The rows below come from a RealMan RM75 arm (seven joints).
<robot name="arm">
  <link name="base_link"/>
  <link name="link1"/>
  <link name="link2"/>
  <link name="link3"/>
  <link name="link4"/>
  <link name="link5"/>
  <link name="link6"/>
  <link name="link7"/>
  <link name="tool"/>
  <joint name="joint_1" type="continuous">
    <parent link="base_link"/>
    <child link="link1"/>
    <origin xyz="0 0 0.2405" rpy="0 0 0"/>
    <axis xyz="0 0 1"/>
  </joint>
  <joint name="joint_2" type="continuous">
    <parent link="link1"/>
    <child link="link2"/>
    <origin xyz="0 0 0" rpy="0 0 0"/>
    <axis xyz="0 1 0"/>
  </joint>
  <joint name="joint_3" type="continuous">
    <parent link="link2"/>
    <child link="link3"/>
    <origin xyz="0 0 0.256" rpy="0 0 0"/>
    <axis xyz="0 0 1"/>
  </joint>
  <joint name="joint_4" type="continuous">
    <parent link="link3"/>
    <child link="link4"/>
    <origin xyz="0 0 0" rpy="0 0 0"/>
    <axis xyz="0 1 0"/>
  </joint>
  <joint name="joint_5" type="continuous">
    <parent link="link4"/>
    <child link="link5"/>
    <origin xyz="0 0 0.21" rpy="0 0 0"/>
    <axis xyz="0 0 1"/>
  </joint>
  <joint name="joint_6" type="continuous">
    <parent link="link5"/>
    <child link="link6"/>
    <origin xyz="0 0 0" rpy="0 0 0"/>
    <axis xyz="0 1 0"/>
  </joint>
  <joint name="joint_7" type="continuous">
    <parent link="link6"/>
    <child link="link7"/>
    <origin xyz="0 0 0.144" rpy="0 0 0"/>
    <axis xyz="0 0 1"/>
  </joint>
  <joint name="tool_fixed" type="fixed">
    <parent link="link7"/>
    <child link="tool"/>
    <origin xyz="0 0 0" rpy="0 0 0"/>
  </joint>
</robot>
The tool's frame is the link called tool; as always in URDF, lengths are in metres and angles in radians. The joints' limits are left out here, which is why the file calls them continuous.
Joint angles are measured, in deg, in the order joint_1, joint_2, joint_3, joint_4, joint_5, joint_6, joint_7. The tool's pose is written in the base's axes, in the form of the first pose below.
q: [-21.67, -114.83, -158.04, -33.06, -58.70, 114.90, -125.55]
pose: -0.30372, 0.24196, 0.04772, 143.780, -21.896, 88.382
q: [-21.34, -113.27, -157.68, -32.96, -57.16, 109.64, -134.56]
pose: -0.32033, 0.24900, 0.05251, 146.921, -18.627, 97.848
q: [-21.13, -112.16, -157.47, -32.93, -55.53, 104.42, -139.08]
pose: -0.33601, 0.25539, 0.05613, 150.787, -18.794, 103.649
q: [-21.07, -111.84, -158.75, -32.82, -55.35, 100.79, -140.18]
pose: -0.34521, 0.26151, 0.06003, 151.883, -21.648, 106.838
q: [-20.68, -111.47, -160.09, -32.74, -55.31, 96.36, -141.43]
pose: -0.35790, 0.26662, 0.06552, 152.934, -25.227, 110.926
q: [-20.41, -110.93, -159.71, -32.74, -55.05, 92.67, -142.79]
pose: -0.36839, 0.27010, 0.06946, 154.909, -27.199, 113.475
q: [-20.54, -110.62, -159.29, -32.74, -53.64, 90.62, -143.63]
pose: -0.37446, 0.27159, 0.06979, 157.241, -27.507, 114.209
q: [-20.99, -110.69, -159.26, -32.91, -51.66, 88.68, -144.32]
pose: -0.37881, 0.27396, 0.06804, 159.652, -27.692, 114.536
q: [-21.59, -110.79, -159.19, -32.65, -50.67, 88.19, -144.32]
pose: -0.37793, 0.27636, 0.06510, 160.595, -27.219, 113.988
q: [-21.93, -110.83, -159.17, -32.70, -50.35, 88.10, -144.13]
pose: -0.37679, 0.27820, 0.06458, 161.039, -27.173, 113.363
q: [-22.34, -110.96, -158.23, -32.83, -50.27, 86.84, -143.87]
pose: -0.37653, 0.28217, 0.06279, 162.495, -27.564, 112.322
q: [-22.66, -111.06, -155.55, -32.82, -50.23, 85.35, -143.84]
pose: -0.37603, 0.28509, 0.05759, 165.117, -26.827, 110.528
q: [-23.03, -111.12, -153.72, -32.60, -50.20, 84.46, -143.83]
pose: -0.37472, 0.28743, 0.05325, 166.695, -26.055, 109.271
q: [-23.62, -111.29, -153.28, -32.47, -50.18, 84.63, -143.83]
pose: -0.37067, 0.29031, 0.05045, 166.714, -25.399, 108.498
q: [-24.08, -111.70, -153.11, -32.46, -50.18, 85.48, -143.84]
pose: -0.36529, 0.29138, 0.04638, 166.058, -24.331, 107.907
